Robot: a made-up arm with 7 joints.
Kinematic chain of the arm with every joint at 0, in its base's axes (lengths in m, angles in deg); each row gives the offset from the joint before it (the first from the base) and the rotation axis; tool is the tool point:
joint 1: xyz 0 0.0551 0 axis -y
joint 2: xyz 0 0.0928 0 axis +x
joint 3: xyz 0 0 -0.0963 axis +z
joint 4: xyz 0 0 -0.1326 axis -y
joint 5: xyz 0 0 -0.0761 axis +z
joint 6: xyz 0 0 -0.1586 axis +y
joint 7: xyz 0 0 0 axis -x
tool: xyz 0 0 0
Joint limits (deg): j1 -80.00..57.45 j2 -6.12..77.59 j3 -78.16..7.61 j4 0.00..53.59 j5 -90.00..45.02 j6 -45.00..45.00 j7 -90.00..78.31
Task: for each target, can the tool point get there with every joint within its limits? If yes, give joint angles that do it. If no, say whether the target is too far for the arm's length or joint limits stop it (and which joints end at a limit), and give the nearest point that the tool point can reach.
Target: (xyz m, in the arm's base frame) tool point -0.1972 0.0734 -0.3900
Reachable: yes | joints -34.33 5.85 -64.24 34.02 27.42 -33.62 27.34
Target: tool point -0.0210 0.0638 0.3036
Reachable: no: joint limits stop it (at a limit: joint 1, joint 2, joint 3, joint 4) | nearest point 0.1468 0.5129 0.1284 | short by 0.510 m
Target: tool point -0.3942 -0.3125 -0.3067
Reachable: no: too far | nearest point -0.2784 -0.0727 -0.2166 | short by 0.281 m
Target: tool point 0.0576 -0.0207 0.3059
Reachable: no: joint limits stop it (at a limit: joint 1, joint 2, joint 4) | nearest point 0.3859 0.0093 -0.0561 | short by 0.490 m
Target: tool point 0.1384 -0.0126 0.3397
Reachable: no: joint limits stop it (at a limit: joint 1, joint 2, joint 4) | nearest point 0.3937 0.0299 -0.0479 | short by 0.466 m
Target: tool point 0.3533 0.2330 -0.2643
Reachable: yes | joints 38.92 14.80 -13.89 28.53 -69.10 -11.39 -75.34
